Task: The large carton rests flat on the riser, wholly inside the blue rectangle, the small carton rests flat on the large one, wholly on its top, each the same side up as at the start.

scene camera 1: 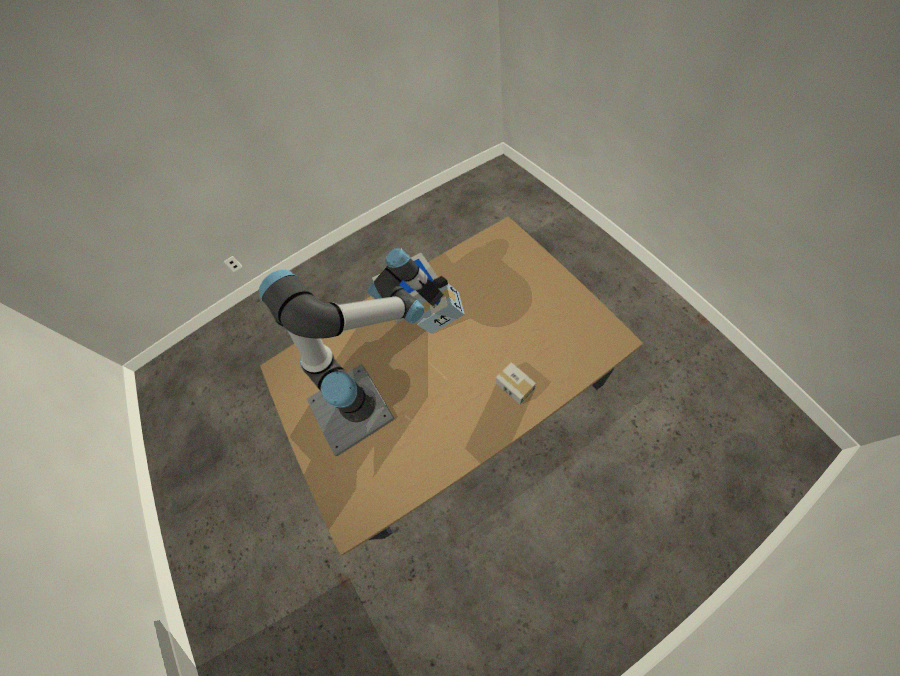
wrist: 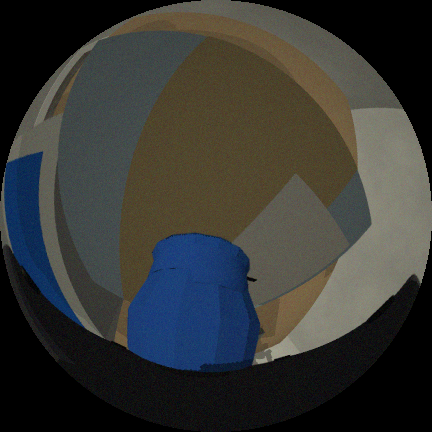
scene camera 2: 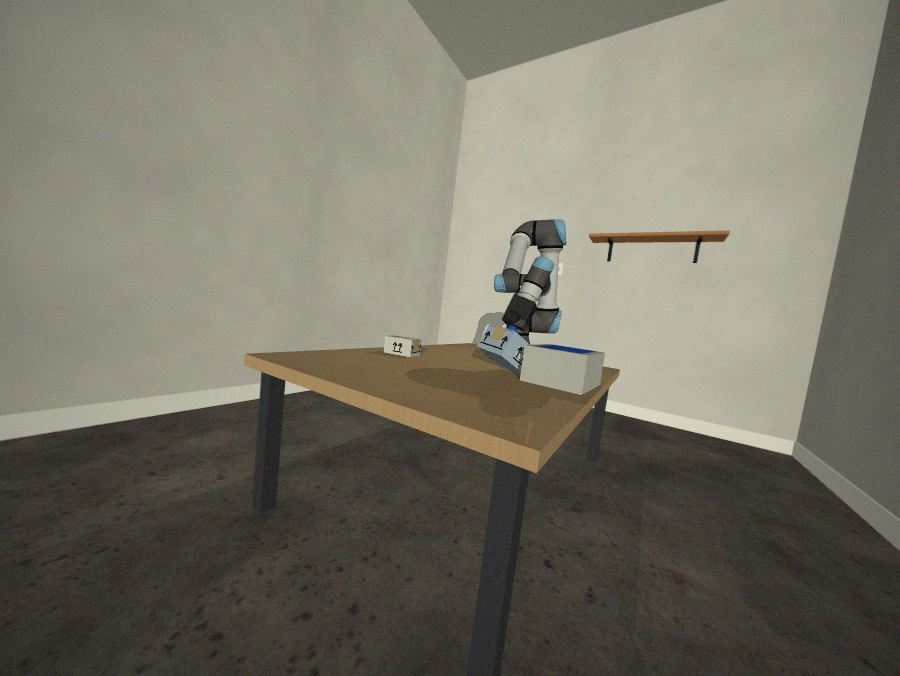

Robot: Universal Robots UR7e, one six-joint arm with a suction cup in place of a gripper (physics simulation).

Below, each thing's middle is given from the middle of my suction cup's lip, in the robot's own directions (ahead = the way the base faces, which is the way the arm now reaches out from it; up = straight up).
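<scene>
I see the large carton [scene camera 2: 506, 347] 7 cm below my suction cup. The small carton [scene camera 1: 512, 380] is 2 cm behind my suction cup, 44 cm to the right of it and 12 cm below it, while the riser [scene camera 2: 574, 370] is 20 cm to the left of my suction cup and 9 cm below it.
</scene>
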